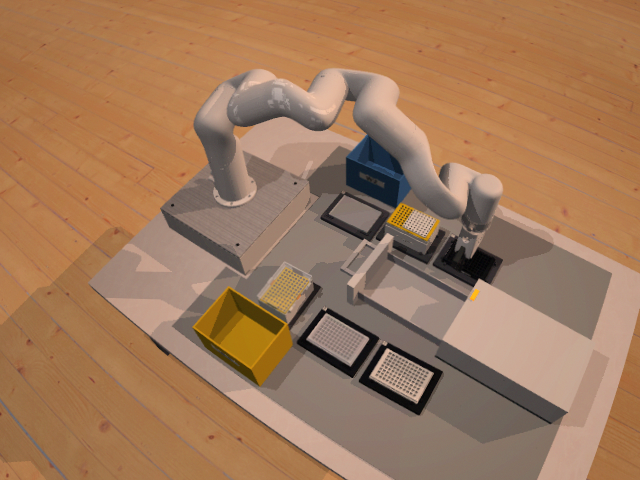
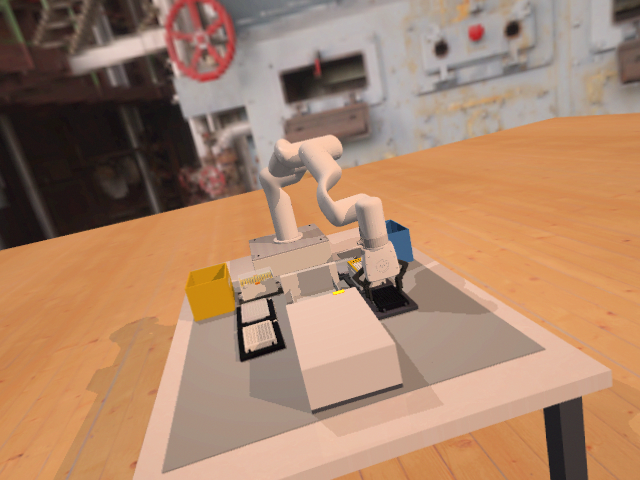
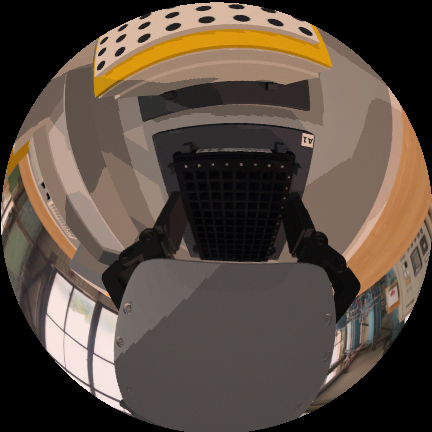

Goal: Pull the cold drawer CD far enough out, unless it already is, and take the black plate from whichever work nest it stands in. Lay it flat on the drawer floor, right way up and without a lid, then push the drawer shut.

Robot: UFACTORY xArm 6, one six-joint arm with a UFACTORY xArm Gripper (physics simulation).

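Places are measured from the arm's base along level axes (x ahead, y left, z up), in metres.
Where they show: gripper, fingertip midpoint: (image 1: 463, 256) (image 2: 385, 295) (image 3: 234, 204); arm's base, origin of the base link: (image 1: 235, 191) (image 2: 288, 238).
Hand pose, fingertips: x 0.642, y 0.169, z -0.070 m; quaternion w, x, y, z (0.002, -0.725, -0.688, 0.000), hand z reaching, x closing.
Each offset is from my fingertips to the centre of the thing. "spot": to the spot under its first point.
The black plate {0.019 m ahead, 0.001 m right, 0.000 m up} (image 1: 482, 264) (image 2: 390, 298) (image 3: 232, 200) lies flat in the dark work nest {0.019 m ahead, 0.002 m right, 0.008 m down} (image 2: 399, 311) (image 3: 166, 150) marked A1, beside the drawer cabinet. Its grid of wells faces up and no lid shows on it. My gripper (image 1: 466, 258) (image 2: 385, 293) (image 3: 234, 204) is open and points down over the plate, with one finger at each long side and nothing gripped. How far the fingertips reach down beside the plate is hard to tell. The drawer {spot: 0.185 m back, 0.204 m right, 0.071 m up} (image 1: 369, 268) (image 2: 310, 285) stands pulled out of its pale cabinet {spot: 0.204 m ahead, 0.201 m right, 0.083 m up} (image 1: 516, 335) (image 2: 336, 335). Its visible floor is bare; its label is not readable.
A yellow-and-white tip rack {0.159 m back, 0.001 m left, 0.025 m up} (image 1: 413, 223) (image 3: 215, 37) stands tall in the neighbouring nest. A blue bin {0.328 m back, 0.143 m left, 0.041 m up} (image 1: 382, 190) (image 2: 402, 245) stands behind it. A yellow bin {0.355 m back, 0.506 m right, 0.041 m up} (image 1: 273, 348) (image 2: 210, 297), a clear-lidded plate {0.344 m back, 0.347 m right, 0.019 m up} (image 1: 285, 290) and two pale plates {0.172 m back, 0.379 m right, 0.000 m up} (image 1: 338, 338) {0.006 m ahead, 0.384 m right, 0.000 m up} (image 1: 402, 374) are across the drawer.
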